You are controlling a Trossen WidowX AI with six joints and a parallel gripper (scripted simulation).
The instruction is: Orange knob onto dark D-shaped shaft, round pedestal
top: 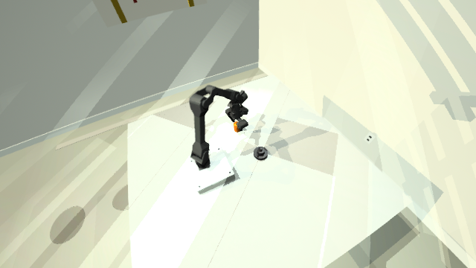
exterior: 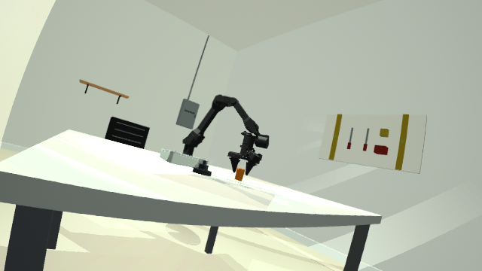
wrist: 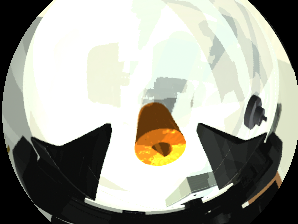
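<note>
My gripper tip is now right at the orange knob. The rest, counted from my gripper tip: round dark pedestal 70 mm ahead, 230 mm to the right.
</note>
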